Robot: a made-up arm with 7 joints.
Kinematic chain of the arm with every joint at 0, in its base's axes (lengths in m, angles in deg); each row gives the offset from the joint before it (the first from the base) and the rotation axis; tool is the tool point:
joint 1: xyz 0 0 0 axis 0 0.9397 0.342
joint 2: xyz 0 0 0 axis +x
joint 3: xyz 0 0 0 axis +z
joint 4: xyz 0.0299 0 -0.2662 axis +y
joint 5: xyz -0.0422 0 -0.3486 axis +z
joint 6: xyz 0 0 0 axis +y
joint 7: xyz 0 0 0 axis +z
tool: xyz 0 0 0
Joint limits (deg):
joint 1: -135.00..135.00
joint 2: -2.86..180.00
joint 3: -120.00..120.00
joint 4: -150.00..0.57
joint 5: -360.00..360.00
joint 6: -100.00..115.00
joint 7: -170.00..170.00
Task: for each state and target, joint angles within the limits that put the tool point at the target. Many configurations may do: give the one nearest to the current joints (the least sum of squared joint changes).
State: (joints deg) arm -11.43 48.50 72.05 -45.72 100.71 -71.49 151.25
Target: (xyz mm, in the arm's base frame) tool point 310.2 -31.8 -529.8
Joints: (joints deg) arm -32.90 1.16 72.86 0.27 100.71 -71.49 151.25
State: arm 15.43 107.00 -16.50 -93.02 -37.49 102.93 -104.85
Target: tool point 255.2 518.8 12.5
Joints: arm 12.00 105.84 -14.42 -55.50 -37.49 102.93 -104.85
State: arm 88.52 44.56 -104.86 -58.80 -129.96 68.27 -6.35
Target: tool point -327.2 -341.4 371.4
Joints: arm 134.45 20.86 -117.07 -41.06 -129.96 68.27 -6.35
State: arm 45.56 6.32 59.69 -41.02 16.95 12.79 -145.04
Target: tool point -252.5 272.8 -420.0
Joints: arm 45.54 1.16 58.08 -63.87 16.95 12.79 -145.04
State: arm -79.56 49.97 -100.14 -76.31 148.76 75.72 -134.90
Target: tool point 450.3 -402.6 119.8
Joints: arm -118.95 -0.11 -89.56 -25.11 148.76 75.72 -134.90
